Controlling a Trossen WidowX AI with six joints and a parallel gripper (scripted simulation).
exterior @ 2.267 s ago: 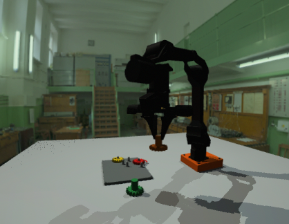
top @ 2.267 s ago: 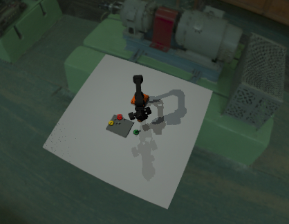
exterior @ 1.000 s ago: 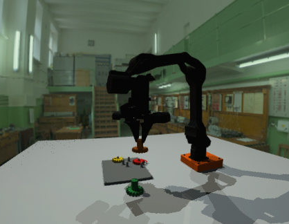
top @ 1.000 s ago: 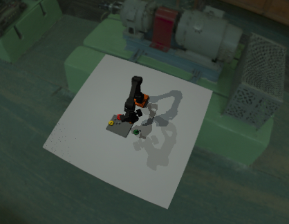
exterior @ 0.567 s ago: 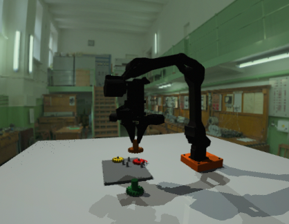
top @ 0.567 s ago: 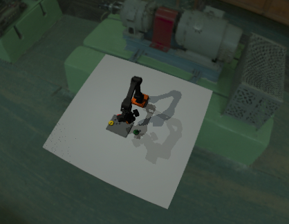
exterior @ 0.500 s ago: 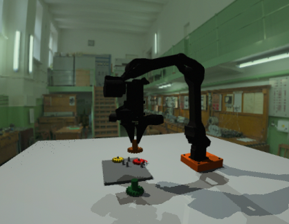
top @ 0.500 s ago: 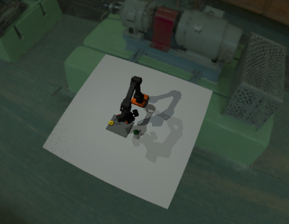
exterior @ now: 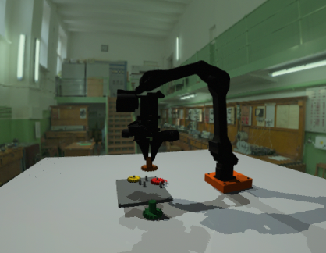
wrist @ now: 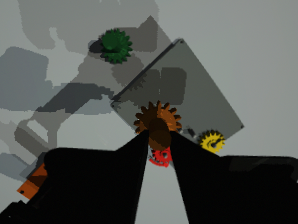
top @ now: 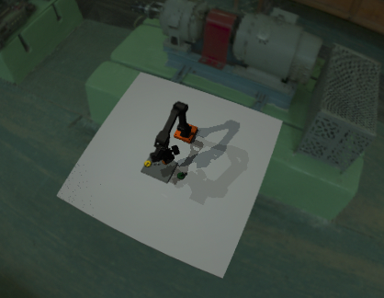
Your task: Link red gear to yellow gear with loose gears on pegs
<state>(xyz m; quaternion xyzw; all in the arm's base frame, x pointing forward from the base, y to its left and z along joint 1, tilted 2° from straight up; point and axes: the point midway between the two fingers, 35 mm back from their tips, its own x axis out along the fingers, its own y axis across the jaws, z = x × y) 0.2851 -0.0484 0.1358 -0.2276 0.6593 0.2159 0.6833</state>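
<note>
Right now my gripper tip is 14 cm to the left of the yellow gear, 11 cm above it and 1 cm short of it. Round my gripper tip: orange gear 1 cm below; green gear 11 cm to the left, 11 cm below, 3 cm ahead; red gear 11 cm below, 8 cm to the right, 6 cm behind.
</note>
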